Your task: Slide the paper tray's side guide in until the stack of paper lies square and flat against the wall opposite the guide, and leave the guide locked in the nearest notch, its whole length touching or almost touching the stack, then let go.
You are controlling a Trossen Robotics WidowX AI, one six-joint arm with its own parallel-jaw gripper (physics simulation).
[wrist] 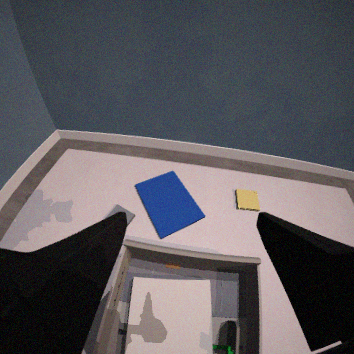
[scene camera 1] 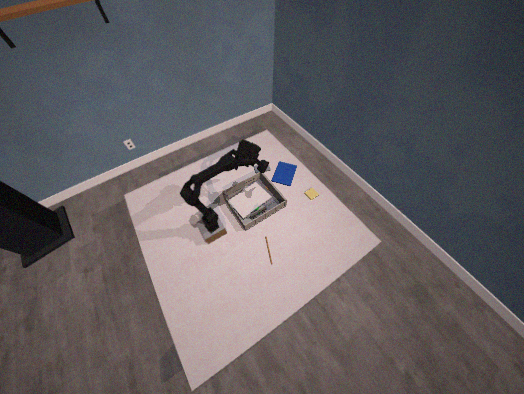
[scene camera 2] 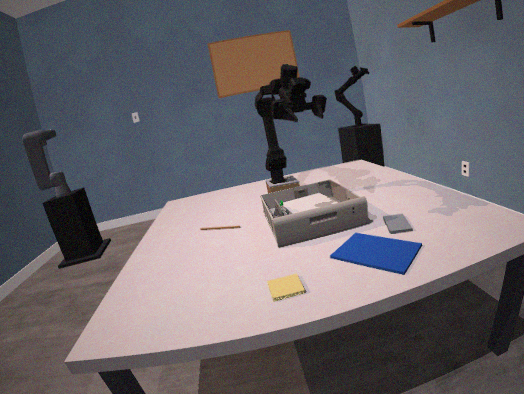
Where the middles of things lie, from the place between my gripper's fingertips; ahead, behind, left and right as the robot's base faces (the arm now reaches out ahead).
Scene:
The white paper stack [scene camera 1: 254,196] lies 120 mm behind my hand, 10 mm to the left of it and 330 mm below it. The rest, counted from my hand: blue book [scene camera 2: 392,255]: 240 mm ahead, 30 mm to the left, 360 mm below.

